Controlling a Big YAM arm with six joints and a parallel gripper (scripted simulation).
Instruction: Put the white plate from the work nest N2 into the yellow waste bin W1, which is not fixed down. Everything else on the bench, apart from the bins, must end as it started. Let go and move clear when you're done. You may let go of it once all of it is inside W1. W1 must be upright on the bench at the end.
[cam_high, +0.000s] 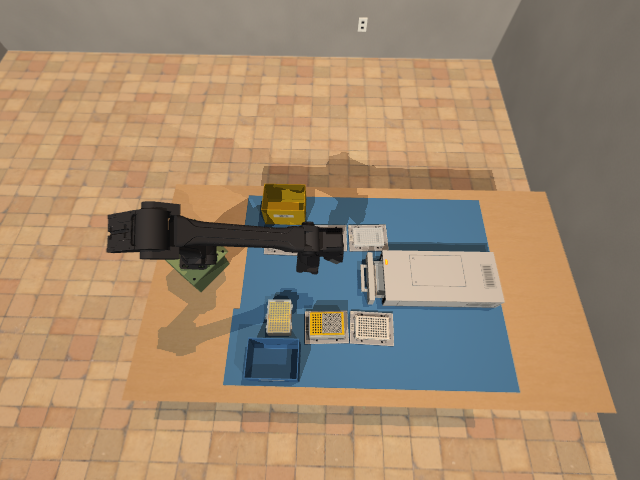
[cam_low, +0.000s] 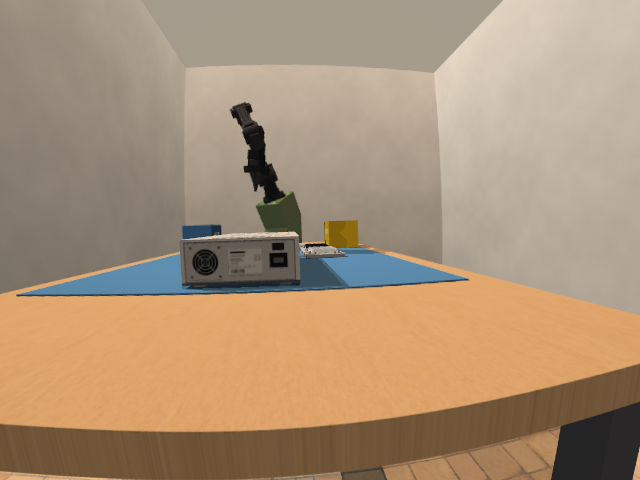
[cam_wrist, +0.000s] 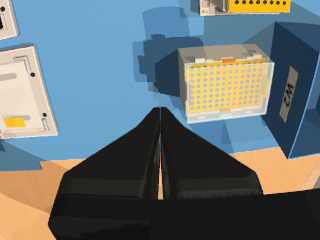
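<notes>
Right now my hand is 22 cm short of the white plate, 17 cm to the left of it and 24 cm above it. Also, from my hand: black plate: 10 cm ahead, 23 cm to the left, 24 cm below; then yellow waste bin: 7 cm behind, 39 cm to the left, 22 cm below; then blue bin: 15 cm behind, 25 cm to the right, 22 cm below.
</notes>
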